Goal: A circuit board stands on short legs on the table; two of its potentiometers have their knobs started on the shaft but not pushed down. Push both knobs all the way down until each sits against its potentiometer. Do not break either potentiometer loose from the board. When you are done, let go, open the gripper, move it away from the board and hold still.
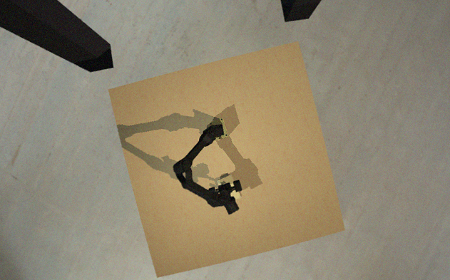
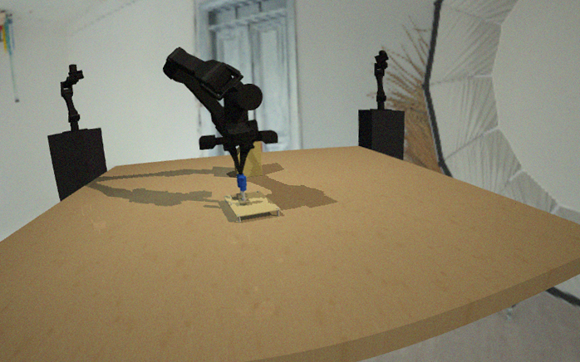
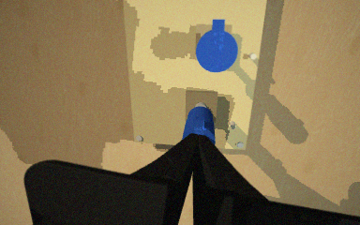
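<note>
My gripper tip is 50 mm short of the blue knob, 10 mm to the right of it and 10 mm above it.
</note>
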